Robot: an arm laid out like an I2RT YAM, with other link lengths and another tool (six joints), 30 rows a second.
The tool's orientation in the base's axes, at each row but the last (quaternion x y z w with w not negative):
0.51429, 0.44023, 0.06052, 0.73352
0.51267, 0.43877, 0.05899, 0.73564
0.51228, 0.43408, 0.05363, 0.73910
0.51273, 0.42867, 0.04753, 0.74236
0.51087, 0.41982, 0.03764, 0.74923
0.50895, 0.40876, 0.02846, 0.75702
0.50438, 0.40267, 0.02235, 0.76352
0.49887, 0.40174, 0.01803, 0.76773
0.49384, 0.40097, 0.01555, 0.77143
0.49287, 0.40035, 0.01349, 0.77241
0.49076, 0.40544, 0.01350, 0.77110
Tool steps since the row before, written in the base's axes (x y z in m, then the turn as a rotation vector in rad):
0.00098, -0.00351, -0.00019, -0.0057, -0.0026, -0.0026
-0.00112, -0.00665, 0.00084, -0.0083, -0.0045, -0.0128
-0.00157, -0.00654, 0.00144, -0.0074, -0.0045, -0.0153
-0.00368, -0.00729, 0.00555, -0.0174, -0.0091, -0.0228
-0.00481, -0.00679, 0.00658, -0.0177, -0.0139, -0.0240
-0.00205, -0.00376, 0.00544, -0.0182, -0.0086, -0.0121
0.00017, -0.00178, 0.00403, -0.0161, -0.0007, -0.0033
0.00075, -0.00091, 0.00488, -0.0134, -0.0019, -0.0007
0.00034, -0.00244, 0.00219, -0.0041, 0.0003, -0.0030
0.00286, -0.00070, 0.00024, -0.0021, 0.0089, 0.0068
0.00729, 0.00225, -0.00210, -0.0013, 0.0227, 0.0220
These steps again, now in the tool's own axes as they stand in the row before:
-0.00120, -0.00142, 0.00314, -0.0033, -0.0054, -0.0024
-0.00474, -0.00284, 0.00396, 0.0000, -0.0154, -0.0038
-0.00524, -0.00249, 0.00370, 0.0020, -0.0171, -0.0035
-0.00929, -0.00033, 0.00332, -0.0022, -0.0290, -0.0078
-0.01028, 0.00023, 0.00260, -0.0040, -0.0323, -0.0046
-0.00630, 0.00175, 0.00229, -0.0089, -0.0205, -0.0072
-0.00306, 0.00237, 0.00212, -0.0092, -0.0089, -0.0103
-0.00280, 0.00363, 0.00204, -0.0095, -0.0065, -0.0072
-0.00212, 0.00057, 0.00246, -0.0008, -0.0037, -0.0034
0.00151, 0.00089, 0.00238, -0.0018, 0.0090, -0.0067
0.00712, 0.00230, 0.00258, -0.0048, 0.0282, -0.0136

